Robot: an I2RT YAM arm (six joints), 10 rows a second.
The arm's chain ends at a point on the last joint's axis. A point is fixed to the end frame.
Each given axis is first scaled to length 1.
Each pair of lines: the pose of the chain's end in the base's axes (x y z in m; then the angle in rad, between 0 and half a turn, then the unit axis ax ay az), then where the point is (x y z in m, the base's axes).
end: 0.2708 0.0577 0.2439 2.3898 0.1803 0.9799 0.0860
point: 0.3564 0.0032 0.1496
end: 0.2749 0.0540 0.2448 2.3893 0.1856 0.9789 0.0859
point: 0.3600 -0.0010 0.1503
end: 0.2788 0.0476 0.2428 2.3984 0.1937 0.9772 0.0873
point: 0.3624 -0.0075 0.1471
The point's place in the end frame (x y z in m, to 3 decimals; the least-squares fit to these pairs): -0.017 -0.055 0.126
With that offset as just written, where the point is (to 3 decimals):
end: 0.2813 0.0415 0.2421 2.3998 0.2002 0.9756 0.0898
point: 0.364 -0.014 0.146
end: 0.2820 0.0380 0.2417 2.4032 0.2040 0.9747 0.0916
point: 0.364 -0.017 0.145
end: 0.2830 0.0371 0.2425 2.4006 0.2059 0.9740 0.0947
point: 0.366 -0.017 0.146
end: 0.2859 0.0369 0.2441 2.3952 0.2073 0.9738 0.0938
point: 0.369 -0.018 0.148
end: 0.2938 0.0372 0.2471 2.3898 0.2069 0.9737 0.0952
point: 0.377 -0.017 0.151
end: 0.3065 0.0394 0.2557 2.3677 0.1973 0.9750 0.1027
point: 0.394 -0.013 0.162
